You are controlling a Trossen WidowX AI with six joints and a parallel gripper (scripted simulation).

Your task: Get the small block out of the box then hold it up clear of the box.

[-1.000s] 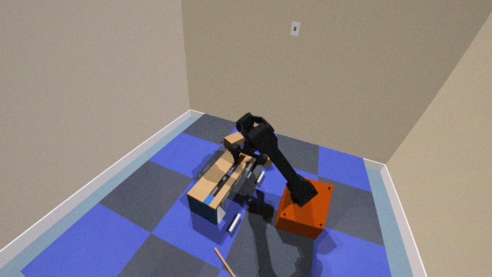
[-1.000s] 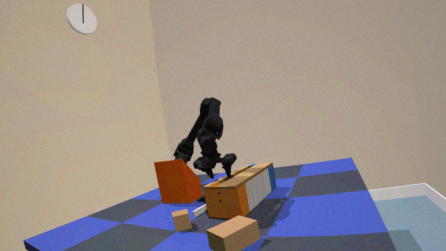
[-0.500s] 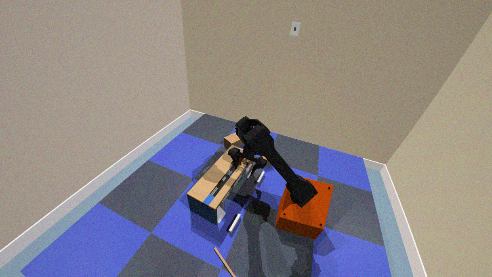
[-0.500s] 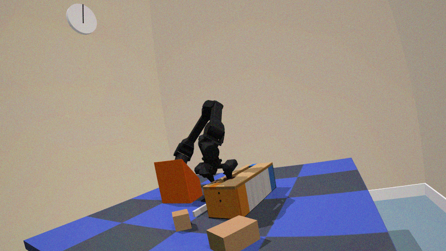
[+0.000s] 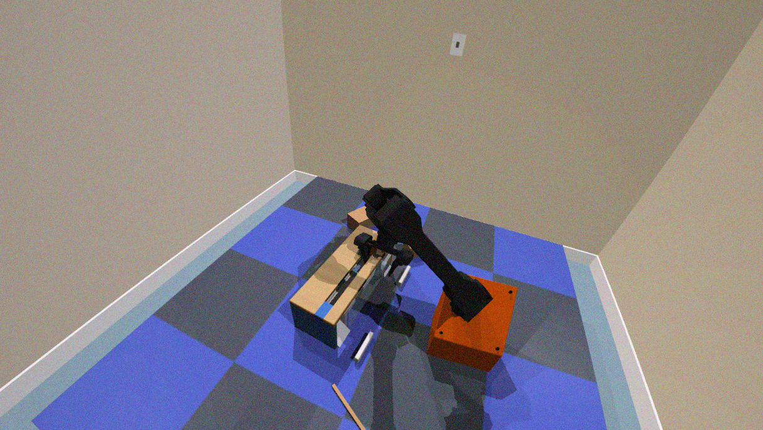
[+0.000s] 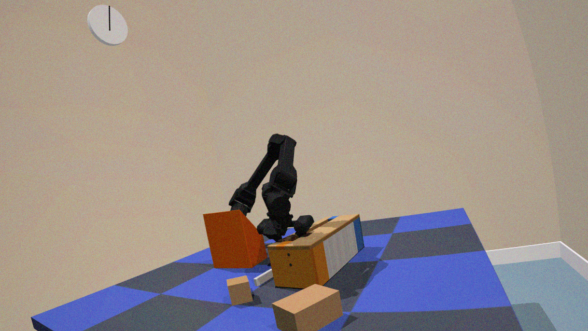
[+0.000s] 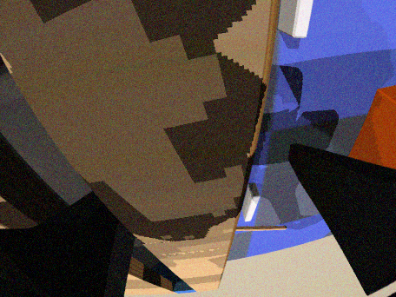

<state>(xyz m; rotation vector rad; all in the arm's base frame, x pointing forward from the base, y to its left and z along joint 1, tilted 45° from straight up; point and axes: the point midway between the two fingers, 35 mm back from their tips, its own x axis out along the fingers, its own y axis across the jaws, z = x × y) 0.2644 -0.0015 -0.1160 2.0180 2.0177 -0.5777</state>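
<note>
The dark grey-blue block is 50 mm ahead of my gripper tip and 30 mm to the left of it. Also, from my gripper tip: thin wooden stick (380 mm to the left, 80 mm below, 80 mm behind); then box (50 mm to the left, 40 mm ahead, 20 mm below); then tan cube (220 mm to the right, 70 mm behind, 60 mm below).
</note>
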